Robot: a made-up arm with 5 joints.
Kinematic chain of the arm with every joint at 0, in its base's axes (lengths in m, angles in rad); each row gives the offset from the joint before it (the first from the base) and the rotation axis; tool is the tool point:
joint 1: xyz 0 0 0.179 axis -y
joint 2: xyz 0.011 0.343 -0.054 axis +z
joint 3: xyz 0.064 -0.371 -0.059 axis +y
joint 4: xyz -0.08 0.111 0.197 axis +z
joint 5: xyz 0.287 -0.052 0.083 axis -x
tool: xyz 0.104 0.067 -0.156
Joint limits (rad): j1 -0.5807..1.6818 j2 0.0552..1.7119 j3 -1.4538..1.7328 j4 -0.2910..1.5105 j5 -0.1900..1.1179
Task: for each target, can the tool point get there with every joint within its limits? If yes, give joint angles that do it. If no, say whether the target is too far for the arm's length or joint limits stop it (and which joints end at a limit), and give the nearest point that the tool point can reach.
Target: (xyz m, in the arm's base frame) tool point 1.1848 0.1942 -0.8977
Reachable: no: too far | nearest point 0.5043 0.2804 -0.2793 | short by 0.924 m
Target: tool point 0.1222 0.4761 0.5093
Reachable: yes | joints 0.7681 1.0921 -0.5958 0.2449 0.3751
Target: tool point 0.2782 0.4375 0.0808
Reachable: yes | joints -0.3184 0.3438 0.0339 0.9113 0.6368
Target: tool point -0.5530 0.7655 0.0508
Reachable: no: joint limits stop it (at a limit: joint 1, joint 2, joint 5) | nearest point -0.2197 0.5853 0.0224 | short by 0.380 m
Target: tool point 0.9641 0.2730 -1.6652
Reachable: no: too far | nearest point 0.3169 0.3203 -0.4272 | short by 1.398 m
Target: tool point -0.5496 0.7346 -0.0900
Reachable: no: joint limits stop it (at a limit: joint 1, joint 2, joint 5) | nearest point -0.2214 0.5794 -0.0518 | short by 0.365 m
